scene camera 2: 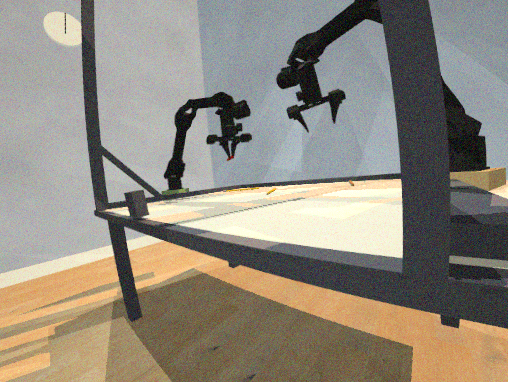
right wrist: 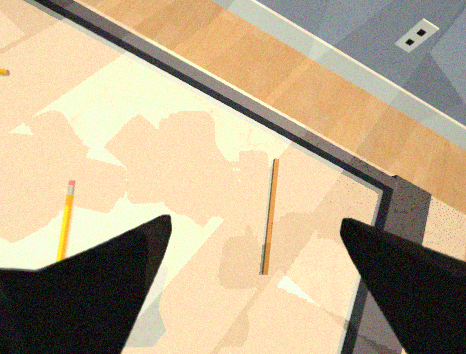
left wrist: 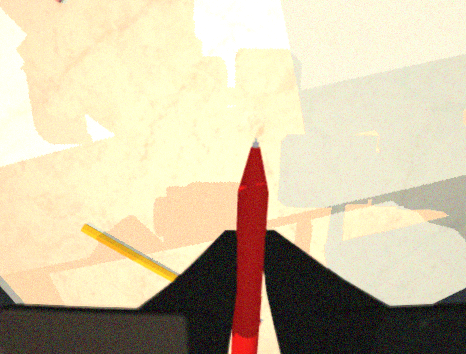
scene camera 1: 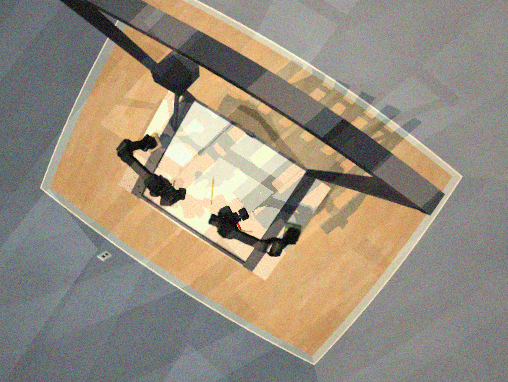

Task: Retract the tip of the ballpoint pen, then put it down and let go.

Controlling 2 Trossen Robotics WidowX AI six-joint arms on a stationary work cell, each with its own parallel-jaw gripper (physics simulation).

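Frame: origin at the left arm's base, x down, y ahead, z right, level; millimetres.
Where they show: left gripper, between the fingertips: [scene camera 2: 231,158] [left wrist: 249,241] [scene camera 1: 234,216]; right gripper, between the fingertips: [scene camera 2: 321,127] [right wrist: 255,224]; left arm's base, origin of its link: [scene camera 2: 175,189] [scene camera 1: 292,232]; right arm's base, origin of its link: [scene camera 2: 463,170] [scene camera 1: 152,143].
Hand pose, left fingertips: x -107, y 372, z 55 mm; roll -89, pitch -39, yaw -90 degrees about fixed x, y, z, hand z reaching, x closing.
Observation:
Things, the pixels of their top centre, and the offset from my left fingertips. Level surfaces: height alone.
- red ballpoint pen, centre of its top: [left wrist: 250,329] dx -12, dy -19, dz -22 mm
- yellow pencil, centre of its top: [right wrist: 58,257] [scene camera 1: 212,190] dx +137, dy +186, dz +97 mm
- table, height of its surface: dx +145 mm
- orange stick, centre of its top: [right wrist: 271,213] dx +138, dy +456, dz +20 mm
- yellow stick, centre of its top: [left wrist: 174,281] dx +138, dy -30, dz -128 mm
A red ballpoint pen [scene camera 2: 230,158] [left wrist: 251,250] is held off the table. In the left wrist view it points up the picture, with a small grey tip showing at the end of its tapered front. Its rear end is out of that view. A bit of the red pen [scene camera 1: 239,226] also shows beside the left arm in scene camera 1. My left gripper [scene camera 2: 231,154] [left wrist: 249,241] is shut on the pen's barrel and hangs above the table. My right gripper [scene camera 2: 321,126] [right wrist: 255,224] is open and empty, high above the table.
A yellow pencil [scene camera 1: 212,190] [right wrist: 66,220] with a pink eraser lies on the table [scene camera 2: 325,240]. An orange stick [right wrist: 270,215] lies below my right fingers. Another yellow stick [left wrist: 130,252] lies left of the pen in the left wrist view. A dark post [scene camera 2: 420,150] stands in front.

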